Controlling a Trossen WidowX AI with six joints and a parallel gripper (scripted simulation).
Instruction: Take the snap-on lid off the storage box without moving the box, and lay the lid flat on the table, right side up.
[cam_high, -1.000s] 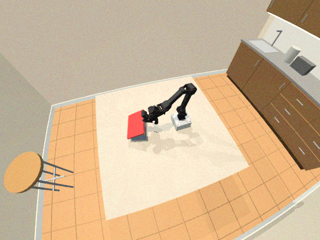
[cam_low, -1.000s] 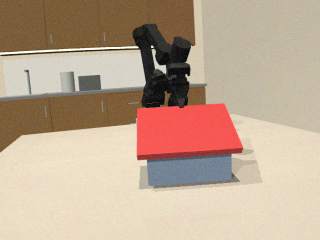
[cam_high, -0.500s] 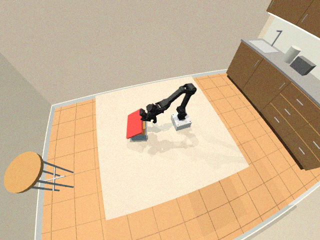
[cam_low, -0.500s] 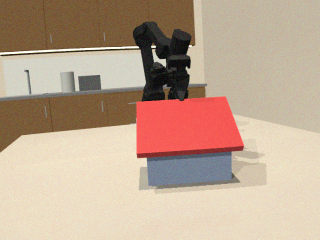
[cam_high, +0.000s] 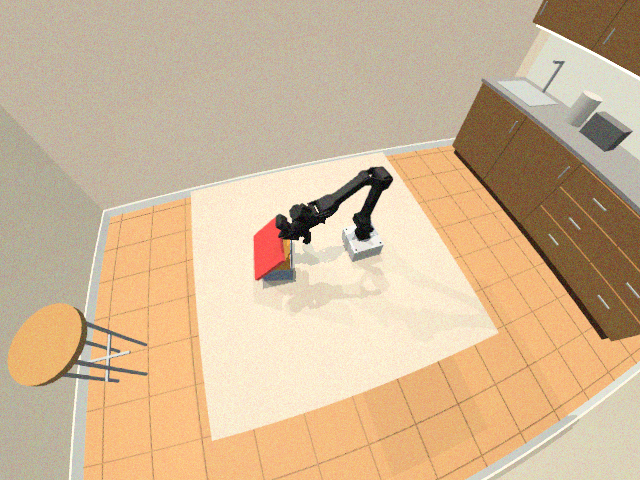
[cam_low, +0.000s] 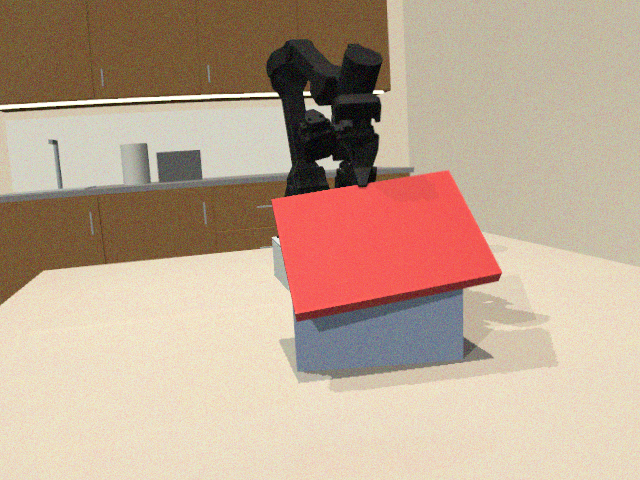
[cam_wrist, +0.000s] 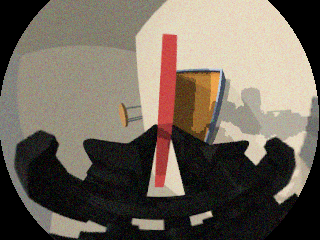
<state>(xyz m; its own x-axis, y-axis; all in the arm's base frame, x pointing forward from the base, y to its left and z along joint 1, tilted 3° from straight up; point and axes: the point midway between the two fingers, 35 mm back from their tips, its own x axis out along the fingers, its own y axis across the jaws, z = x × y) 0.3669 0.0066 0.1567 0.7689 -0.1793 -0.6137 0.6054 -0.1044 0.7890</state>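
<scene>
Right now my gripper tip is 60 mm short of the red lid and 50 mm above it. From my gripper tip the other things lie so: blue-grey storage box (160 mm below, 30 mm ahead).
</scene>
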